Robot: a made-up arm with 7 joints. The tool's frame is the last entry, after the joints. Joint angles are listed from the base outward.
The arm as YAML. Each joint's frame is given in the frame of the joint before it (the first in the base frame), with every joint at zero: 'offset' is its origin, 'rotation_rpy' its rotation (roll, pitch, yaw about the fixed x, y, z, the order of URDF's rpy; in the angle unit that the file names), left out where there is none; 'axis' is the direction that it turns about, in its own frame. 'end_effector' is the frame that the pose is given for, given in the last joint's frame.
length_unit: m
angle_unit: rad
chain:
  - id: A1
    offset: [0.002, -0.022, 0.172]
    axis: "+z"
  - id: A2
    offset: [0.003, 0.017, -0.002]
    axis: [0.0, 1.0, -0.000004]
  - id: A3
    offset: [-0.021, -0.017, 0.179]
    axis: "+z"
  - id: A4
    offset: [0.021, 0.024, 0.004]
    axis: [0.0, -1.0, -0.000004]
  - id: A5
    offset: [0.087, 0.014, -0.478]
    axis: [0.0, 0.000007, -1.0]
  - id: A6
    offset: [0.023, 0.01, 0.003]
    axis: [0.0, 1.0, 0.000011]
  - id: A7
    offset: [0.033, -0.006, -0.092]
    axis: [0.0, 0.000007, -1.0]
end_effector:
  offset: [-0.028, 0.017, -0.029]
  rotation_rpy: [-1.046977, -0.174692, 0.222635]
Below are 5 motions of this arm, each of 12 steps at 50 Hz.
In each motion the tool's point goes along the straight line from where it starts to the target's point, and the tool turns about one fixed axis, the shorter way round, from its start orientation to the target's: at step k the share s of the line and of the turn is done. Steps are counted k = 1, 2, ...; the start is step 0. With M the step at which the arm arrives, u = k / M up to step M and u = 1 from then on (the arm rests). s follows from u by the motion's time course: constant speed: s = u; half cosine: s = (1 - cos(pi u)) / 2; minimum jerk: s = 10 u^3 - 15 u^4 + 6 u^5.
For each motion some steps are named. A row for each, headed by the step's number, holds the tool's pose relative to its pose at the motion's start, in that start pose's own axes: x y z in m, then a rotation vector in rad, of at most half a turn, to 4 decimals.
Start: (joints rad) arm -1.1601 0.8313 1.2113 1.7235 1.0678 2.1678 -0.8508
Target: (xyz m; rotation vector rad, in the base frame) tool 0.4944 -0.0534 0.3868 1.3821 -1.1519 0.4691
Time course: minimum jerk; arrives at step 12
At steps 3, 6, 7, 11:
3: 0.0038 0.0028 -0.0009 0.0176 -0.0327 0.0114
6: 0.0183 0.0135 -0.0043 0.0851 -0.1581 0.0552
7: 0.0239 0.0176 -0.0056 0.1112 -0.2066 0.0721
11: 0.0364 0.0269 -0.0086 0.1693 -0.3146 0.1098

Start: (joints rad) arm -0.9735 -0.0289 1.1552 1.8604 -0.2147 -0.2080 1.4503
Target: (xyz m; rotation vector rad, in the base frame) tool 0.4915 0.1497 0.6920 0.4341 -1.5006 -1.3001
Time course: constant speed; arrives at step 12
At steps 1, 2, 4, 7, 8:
1: 0.0032 -0.0005 -0.0012 0.0107 -0.0163 0.0006
2: 0.0064 -0.0011 -0.0024 0.0213 -0.0326 0.0013
4: 0.0127 -0.0021 -0.0049 0.0426 -0.0651 0.0025
7: 0.0223 -0.0037 -0.0085 0.0746 -0.1140 0.0044
8: 0.0255 -0.0042 -0.0097 0.0852 -0.1303 0.0051

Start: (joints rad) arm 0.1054 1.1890 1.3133 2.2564 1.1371 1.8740 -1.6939
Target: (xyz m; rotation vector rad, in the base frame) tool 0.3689 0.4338 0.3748 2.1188 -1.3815 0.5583
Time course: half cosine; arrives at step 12
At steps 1, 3, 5, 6, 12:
1: -0.0008 0.0002 -0.0001 0.0018 0.0009 0.0016
3: -0.0069 0.0018 -0.0009 0.0158 0.0081 0.0141
5: -0.0174 0.0047 -0.0022 0.0399 0.0204 0.0357
6: -0.0235 0.0063 -0.0029 0.0538 0.0275 0.0482
12: -0.0471 0.0126 -0.0059 0.1076 0.0550 0.0963

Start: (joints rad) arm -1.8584 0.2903 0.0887 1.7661 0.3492 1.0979 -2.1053
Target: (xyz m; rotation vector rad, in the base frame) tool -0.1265 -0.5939 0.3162 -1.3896 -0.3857 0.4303
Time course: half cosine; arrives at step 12
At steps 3, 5, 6, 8, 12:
3: -0.0017 -0.0020 0.0073 0.0214 0.0039 0.0254
5: -0.0043 -0.0050 0.0184 0.0542 0.0098 0.0642
6: -0.0058 -0.0068 0.0248 0.0731 0.0132 0.0866
8: -0.0087 -0.0101 0.0372 0.1096 0.0199 0.1299
12: -0.0116 -0.0135 0.0495 0.1462 0.0265 0.1733

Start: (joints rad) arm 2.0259 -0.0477 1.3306 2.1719 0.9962 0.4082 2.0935
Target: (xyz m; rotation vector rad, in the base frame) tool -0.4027 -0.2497 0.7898 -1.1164 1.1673 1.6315
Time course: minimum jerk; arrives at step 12
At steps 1, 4, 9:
1: -0.0001 -0.0001 -0.0003 -0.0013 0.0011 -0.0005
4: -0.0036 -0.0037 -0.0133 -0.0538 0.0447 -0.0196
9: -0.0152 -0.0158 -0.0570 -0.2296 0.1908 -0.0837

